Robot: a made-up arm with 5 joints.
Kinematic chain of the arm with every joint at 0, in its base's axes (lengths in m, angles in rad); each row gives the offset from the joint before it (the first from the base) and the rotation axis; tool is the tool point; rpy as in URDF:
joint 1: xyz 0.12 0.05 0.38 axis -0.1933 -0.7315 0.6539
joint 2: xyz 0 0.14 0.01 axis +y
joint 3: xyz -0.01 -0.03 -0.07 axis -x
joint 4: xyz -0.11 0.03 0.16 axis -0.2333 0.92 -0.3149
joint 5: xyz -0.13 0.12 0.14 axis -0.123 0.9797 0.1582
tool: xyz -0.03 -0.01 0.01 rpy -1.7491 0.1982 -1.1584
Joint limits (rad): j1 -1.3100..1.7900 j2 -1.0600..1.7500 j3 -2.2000..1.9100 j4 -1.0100..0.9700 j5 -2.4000..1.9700
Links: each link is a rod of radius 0.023 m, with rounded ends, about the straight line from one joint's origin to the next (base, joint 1, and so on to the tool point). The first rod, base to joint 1, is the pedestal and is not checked.
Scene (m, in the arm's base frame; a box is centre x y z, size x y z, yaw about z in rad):
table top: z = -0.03
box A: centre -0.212 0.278 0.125 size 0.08 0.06 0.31 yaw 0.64
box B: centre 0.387 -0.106 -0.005 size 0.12 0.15 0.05 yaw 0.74
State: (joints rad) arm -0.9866 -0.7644 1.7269 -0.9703 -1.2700
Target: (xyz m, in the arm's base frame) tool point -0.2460 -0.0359 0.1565
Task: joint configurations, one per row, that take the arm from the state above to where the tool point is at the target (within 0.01 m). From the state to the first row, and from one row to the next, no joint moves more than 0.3 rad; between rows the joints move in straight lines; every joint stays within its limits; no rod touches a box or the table.
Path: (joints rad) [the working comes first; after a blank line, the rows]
Joints at the target: 1.0210 0.7033 1.9100 -0.9459 -0.9251
Straight joint move there: touches box A.

1: -0.7729 -0.7693 1.7879 -0.9835 -1.1786
2: -0.5593 -0.7742 1.8490 -0.9968 -1.0872
3: -0.3456 -0.7791 1.9100 -1.0100 -0.9958
4: -0.0995 -0.5860 1.8884 -1.0100 -1.0461
5: 0.1466 -0.3928 1.8668 -1.0100 -1.0964
6: 0.3652 -0.1188 1.8776 -0.9940 -1.0536
7: 0.5838 0.1553 1.8884 -0.9780 -1.0107
8: 0.8024 0.4293 1.8992 -0.9619 -0.9679
9: 1.0210 0.7033 1.9100 -0.9459 -0.9251

